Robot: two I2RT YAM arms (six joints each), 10 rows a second.
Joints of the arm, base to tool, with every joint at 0 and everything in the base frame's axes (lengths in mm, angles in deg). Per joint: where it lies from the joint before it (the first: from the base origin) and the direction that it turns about. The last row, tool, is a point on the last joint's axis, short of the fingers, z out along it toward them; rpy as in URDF.
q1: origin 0.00 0.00 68.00 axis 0 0 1
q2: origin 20.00 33.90 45.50 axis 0 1 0
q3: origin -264.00 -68.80 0.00 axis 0 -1 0
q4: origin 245.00 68.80 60.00 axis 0 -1 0
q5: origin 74.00 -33.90 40.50 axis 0 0 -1
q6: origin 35.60 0.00 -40.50 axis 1 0 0
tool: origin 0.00 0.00 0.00 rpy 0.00 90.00 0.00
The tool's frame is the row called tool.
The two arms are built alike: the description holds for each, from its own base.
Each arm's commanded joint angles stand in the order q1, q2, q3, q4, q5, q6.
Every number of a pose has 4 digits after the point. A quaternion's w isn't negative.
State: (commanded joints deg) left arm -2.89 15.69 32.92 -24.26 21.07 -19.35; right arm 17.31 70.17 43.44 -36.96 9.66 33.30
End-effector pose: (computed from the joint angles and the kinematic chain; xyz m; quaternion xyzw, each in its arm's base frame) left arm 0.0877 -0.0172 0.3017 0.0144 0.7463 -0.2600 0.6126; right arm 0.2162 0.0611 0.2074 0.1539 0.9582 0.0228 0.2401
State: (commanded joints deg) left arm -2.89 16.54 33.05 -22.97 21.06 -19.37; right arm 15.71 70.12 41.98 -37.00 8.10 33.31
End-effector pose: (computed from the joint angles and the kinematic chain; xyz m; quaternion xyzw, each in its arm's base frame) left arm 0.0906 -0.0174 0.3037 0.0154 0.7431 -0.2602 0.6163; right arm 0.2136 0.0549 0.2000 0.1640 0.9603 0.0263 0.2240
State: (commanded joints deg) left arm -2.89 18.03 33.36 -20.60 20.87 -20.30; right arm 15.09 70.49 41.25 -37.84 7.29 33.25
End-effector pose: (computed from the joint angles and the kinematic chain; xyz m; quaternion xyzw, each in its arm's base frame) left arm 0.0954 -0.0175 0.3080 0.0107 0.7367 -0.2643 0.6223; right arm 0.2112 0.0523 0.1943 0.1668 0.9638 0.0243 0.2064
